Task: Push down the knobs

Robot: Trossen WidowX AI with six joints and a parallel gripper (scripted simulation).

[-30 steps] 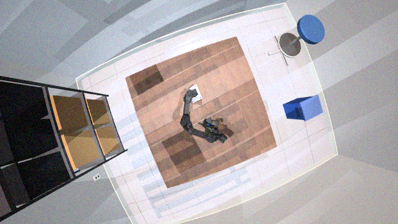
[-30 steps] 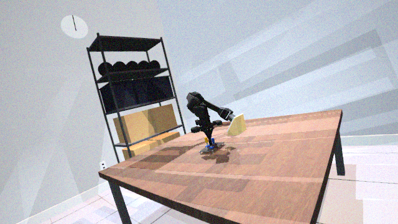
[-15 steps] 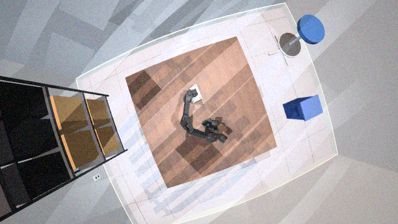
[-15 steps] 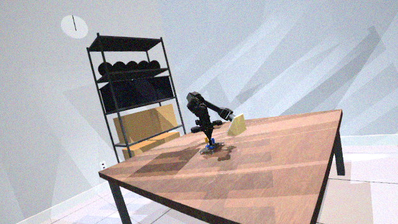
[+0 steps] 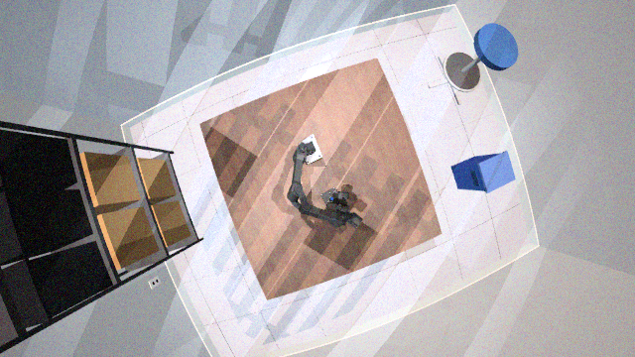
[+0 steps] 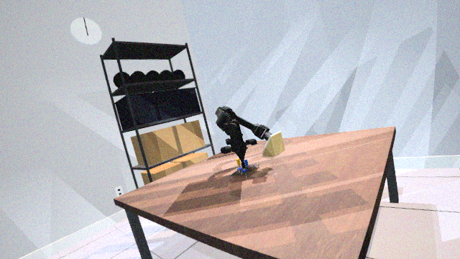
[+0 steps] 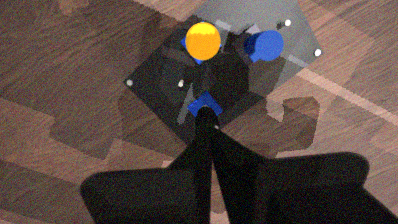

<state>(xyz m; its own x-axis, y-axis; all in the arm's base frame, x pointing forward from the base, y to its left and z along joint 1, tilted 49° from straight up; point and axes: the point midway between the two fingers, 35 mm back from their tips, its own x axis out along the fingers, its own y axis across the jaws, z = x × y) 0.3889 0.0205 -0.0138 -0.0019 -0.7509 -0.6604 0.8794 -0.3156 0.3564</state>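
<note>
The blue potentiometer is 30 mm below my gripper tip. From my gripper tip the other things lie so: blue knob 60 mm behind, 30 mm to the right, 20 mm below.
</note>
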